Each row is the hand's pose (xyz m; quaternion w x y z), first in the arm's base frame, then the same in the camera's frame.
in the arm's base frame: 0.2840 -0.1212 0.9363 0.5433 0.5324 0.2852 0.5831
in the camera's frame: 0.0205 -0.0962 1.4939 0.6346 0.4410 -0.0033 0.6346
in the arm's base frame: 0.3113 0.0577 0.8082 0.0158 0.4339 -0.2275 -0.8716
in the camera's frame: 0.1539 0.0729 1.4416 0.2149 -0.6079 0.2125 0.7343
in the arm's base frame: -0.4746 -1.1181 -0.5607 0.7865 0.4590 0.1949 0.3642
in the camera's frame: -0.0547 -0.6584 -0.3738 0.8143 0.4359 -0.1233 0.3628
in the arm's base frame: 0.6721 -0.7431 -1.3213 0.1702 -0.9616 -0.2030 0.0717
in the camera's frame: 1.3712 -0.6289 -0.3838 0.2004 -0.9478 -0.0966 -0.2286
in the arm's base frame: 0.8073 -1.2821 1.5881 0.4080 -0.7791 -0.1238 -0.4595
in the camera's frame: -0.1809 -1.4136 2.0139 0.3502 -0.6024 -0.0670 -0.7141
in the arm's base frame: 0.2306 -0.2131 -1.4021 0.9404 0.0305 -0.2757 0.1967
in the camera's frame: 1.1841 0.0229 -0.5337 0.8470 0.0146 -0.5307 0.0276
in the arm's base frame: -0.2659 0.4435 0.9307 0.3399 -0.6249 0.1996 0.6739
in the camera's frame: -0.2859 0.6185 1.3647 0.5310 -0.7111 0.1382 0.4396
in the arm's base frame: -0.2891 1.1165 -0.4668 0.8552 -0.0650 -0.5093 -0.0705
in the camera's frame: 0.5951 1.3702 0.3327 0.6719 -0.0485 -0.6926 -0.2578
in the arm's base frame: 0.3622 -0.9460 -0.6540 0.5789 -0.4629 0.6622 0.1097
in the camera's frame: 0.7181 -0.7693 -0.0146 0.7797 -0.3179 0.5371 -0.0503
